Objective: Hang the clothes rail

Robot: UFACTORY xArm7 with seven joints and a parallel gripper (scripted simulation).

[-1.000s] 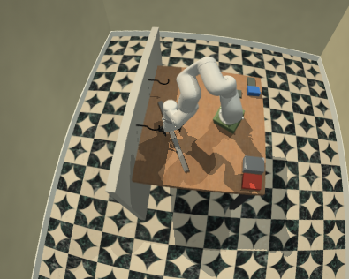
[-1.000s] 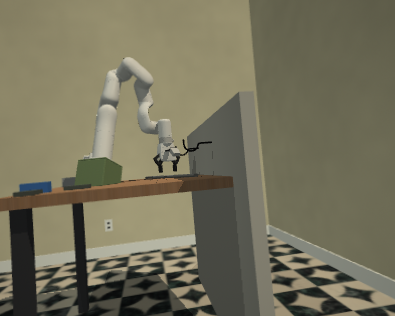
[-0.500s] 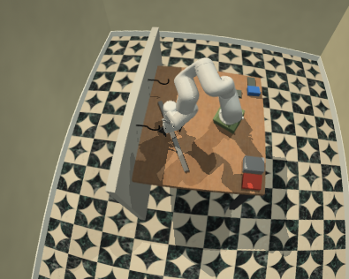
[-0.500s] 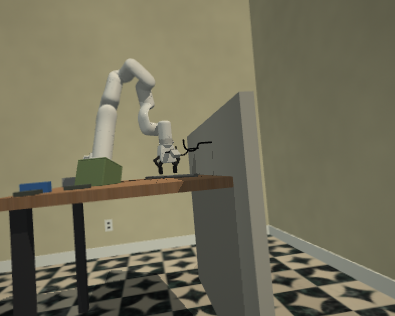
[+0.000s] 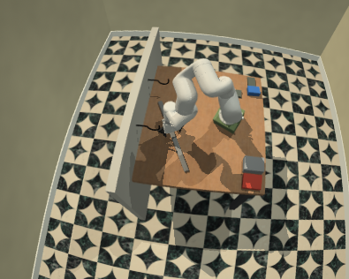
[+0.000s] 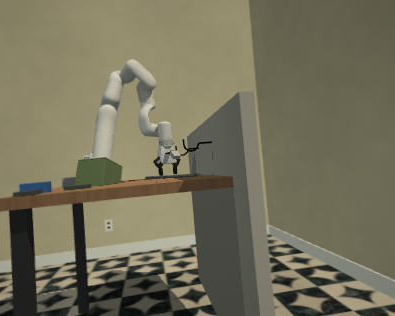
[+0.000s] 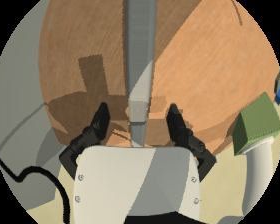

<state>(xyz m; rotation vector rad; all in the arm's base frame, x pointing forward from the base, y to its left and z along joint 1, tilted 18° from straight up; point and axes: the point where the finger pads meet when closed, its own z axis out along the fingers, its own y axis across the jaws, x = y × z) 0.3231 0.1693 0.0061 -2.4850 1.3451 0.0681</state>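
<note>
The clothes rail is 20 mm below my hand. Also, from my hand: grey wall panel 230 mm ahead, 90 mm to the right, 260 mm below; grey box 530 mm behind, 90 mm to the left; red block 540 mm behind, 190 mm to the left, 20 mm below.
</note>
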